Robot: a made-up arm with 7 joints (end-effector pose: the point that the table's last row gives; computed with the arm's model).
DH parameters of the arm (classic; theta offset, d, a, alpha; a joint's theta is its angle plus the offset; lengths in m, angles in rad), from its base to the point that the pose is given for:
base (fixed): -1.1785 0 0.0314 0
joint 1: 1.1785 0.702 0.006 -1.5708
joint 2: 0 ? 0.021 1.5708
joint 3: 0 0.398 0.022 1.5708
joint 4: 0 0.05 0.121 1.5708
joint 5: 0 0.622 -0.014 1.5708
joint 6: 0 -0.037 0.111 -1.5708
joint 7: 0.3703 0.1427 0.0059 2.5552
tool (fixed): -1.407 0.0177 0 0
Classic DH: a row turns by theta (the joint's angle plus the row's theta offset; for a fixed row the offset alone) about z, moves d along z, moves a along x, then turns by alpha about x.
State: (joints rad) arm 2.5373 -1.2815 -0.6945 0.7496 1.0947 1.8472 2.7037
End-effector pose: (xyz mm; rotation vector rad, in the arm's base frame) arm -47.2 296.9 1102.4 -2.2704 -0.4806 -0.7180
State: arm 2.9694 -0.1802 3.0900 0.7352 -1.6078 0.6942 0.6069
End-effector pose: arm 601.9 -241.4 498.2 -0.9617 -1.2135 -1.0111
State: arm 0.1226 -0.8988 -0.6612 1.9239 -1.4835 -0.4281 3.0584
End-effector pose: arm -229.6 -353.2 1636.0 -2.7848 -0.1988 1.3359
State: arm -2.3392 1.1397 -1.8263 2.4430 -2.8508 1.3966 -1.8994
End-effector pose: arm -861.1 -552.2 1274.2 1.0926 2.3921 1.3946
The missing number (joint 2, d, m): 0.023
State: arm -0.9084 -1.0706 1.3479 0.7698 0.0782 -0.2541 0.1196
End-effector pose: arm 603.2 330.4 964.0 0.4815 -1.8221 -1.0162
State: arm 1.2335 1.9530 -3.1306 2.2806 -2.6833 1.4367 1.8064
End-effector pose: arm 320.0 1094.5 676.6 -0.5659 0.6923 -1.9425
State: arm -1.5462 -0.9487 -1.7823 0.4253 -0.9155 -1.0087 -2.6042
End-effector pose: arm -454.1 -67.5 638.0 -2.5600 -0.3772 -0.8198
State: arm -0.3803 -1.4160 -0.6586 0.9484 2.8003 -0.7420 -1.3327
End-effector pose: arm -57.9 -388.6 1089.5 -1.2633 -0.5258 1.7293
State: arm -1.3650 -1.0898 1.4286 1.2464 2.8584 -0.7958 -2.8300
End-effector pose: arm 613.2 162.9 919.6 -0.7005 -1.9288 -1.3759
